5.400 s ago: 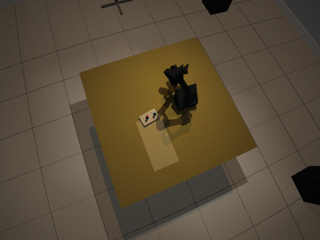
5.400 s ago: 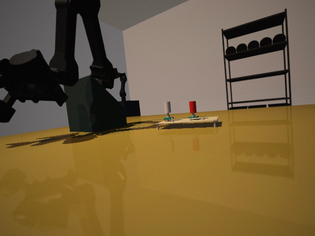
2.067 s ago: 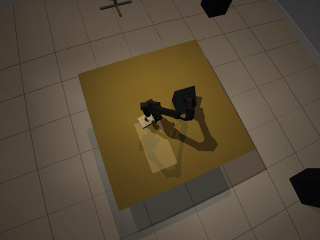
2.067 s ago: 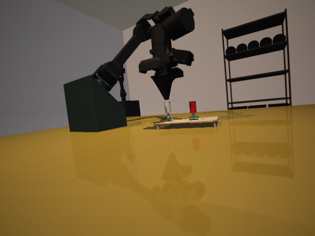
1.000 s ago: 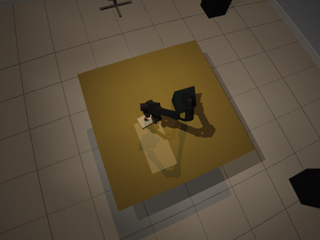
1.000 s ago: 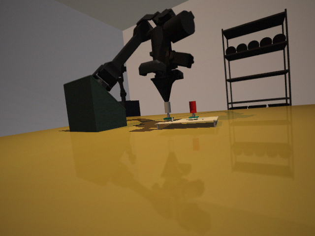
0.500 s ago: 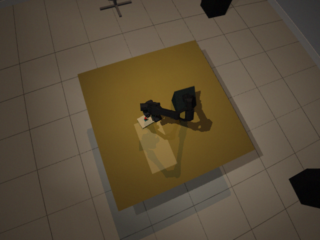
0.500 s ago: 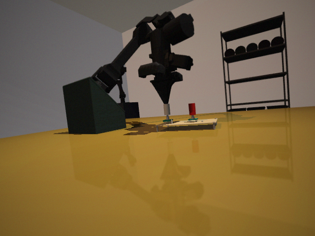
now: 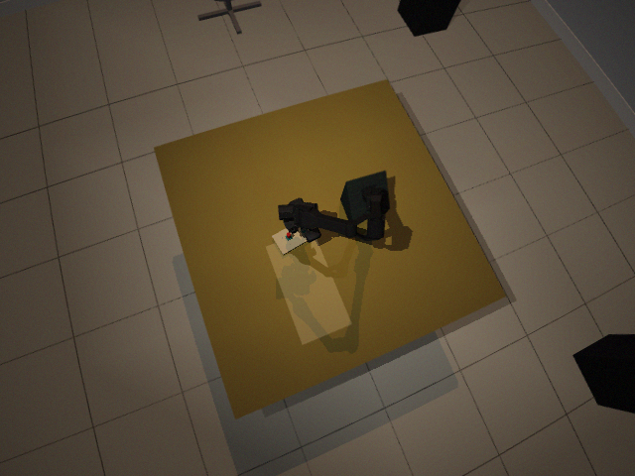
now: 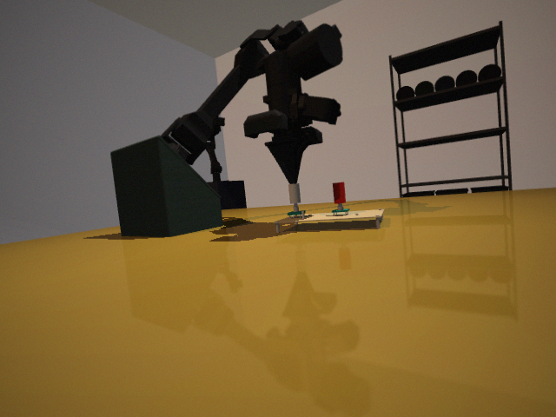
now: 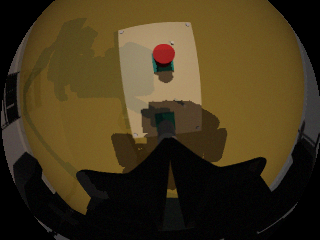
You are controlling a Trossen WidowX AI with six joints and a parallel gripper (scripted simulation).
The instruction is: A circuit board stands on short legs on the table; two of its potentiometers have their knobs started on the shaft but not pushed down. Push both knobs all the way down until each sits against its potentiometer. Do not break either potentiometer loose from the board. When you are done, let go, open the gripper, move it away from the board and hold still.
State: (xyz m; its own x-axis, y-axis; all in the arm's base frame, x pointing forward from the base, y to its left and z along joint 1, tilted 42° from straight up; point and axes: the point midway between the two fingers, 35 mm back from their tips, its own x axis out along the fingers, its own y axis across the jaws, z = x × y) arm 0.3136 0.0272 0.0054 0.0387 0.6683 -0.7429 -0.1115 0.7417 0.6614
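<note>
The white knob is 2 cm below my gripper tip. From my gripper tip the other things lie so: red knob (8 cm ahead, 2 cm below, 1 cm to the left).
</note>
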